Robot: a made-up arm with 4 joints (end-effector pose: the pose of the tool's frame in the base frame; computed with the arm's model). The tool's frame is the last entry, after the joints. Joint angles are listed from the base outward.
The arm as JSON. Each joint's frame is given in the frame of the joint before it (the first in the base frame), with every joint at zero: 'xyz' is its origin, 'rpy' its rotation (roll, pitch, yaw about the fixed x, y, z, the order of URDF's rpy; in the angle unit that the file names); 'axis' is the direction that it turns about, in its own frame. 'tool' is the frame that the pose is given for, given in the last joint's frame.
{
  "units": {
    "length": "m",
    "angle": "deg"
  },
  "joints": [
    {
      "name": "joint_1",
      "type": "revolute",
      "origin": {
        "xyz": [
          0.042,
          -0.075,
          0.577
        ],
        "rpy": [
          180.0,
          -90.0,
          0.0
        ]
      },
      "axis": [
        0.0,
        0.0,
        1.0
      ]
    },
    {
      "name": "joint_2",
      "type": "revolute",
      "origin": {
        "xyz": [
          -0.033,
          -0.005,
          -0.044
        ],
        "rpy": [
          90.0,
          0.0,
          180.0
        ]
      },
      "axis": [
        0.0,
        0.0,
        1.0
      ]
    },
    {
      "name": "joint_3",
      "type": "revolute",
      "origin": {
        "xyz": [
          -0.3,
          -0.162,
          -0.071
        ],
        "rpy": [
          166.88,
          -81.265,
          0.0
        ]
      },
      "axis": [
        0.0,
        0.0,
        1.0
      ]
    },
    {
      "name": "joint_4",
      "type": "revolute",
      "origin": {
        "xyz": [
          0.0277,
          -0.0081,
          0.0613
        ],
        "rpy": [
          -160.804,
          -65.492,
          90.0
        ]
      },
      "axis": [
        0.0,
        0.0,
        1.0
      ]
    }
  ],
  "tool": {
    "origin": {
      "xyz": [
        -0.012,
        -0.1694,
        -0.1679
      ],
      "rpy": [
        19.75,
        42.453,
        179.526
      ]
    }
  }
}
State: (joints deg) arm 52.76 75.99 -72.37 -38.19
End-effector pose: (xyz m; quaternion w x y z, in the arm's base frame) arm -0.3146 0.1916 0.7732 0.4763 0.5357 -0.6518 0.2477
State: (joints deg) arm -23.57 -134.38 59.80 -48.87
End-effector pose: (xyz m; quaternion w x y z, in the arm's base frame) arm 0.1833 -0.2447 0.4740 0.4035 -0.7052 0.3116 -0.4927
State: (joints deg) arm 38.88 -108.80 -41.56 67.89
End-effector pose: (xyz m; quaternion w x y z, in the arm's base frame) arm 0.0640 0.0133 0.7608 0.4225 0.4915 0.3789 0.6606
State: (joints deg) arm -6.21 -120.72 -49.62 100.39
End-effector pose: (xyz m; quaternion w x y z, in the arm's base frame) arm 0.0527 0.0449 0.6175 0.4557 0.3663 0.4625 0.6666
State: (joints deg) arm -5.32 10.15 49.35 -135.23
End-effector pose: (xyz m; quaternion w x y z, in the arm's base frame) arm -0.2589 -0.2326 0.7821 0.0277 -0.5369 0.5824 0.6097
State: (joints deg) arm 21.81 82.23 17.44 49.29
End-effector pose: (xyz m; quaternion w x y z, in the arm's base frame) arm -0.0358 0.0645 0.5127 0.7928 -0.0133 -0.5675 -0.2220
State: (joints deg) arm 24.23 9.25 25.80 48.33
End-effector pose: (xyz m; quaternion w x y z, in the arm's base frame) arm -0.0876 0.0140 0.5897 0.9978 0.0123 0.0147 -0.0639
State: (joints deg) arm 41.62 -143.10 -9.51 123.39
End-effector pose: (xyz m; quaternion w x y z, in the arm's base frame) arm 0.1110 -0.1190 0.5808 0.0295 -0.3688 -0.3147 -0.8741
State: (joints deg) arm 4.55 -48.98 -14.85 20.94
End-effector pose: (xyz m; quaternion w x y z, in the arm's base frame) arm 0.0347 0.1420 0.6647 0.9253 0.1269 0.3398 0.1106
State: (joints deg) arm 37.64 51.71 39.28 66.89
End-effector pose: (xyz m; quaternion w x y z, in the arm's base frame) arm -0.0959 0.0458 0.4883 0.9561 0.0612 -0.1626 -0.2362
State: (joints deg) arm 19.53 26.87 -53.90 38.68
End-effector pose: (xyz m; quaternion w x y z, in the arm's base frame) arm -0.1886 0.1840 0.6366 0.7980 0.0246 -0.4103 0.4406
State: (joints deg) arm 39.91 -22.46 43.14 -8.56
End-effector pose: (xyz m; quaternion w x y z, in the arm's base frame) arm 0.0606 -0.1205 0.6416 0.8335 0.2464 0.2018 -0.4515
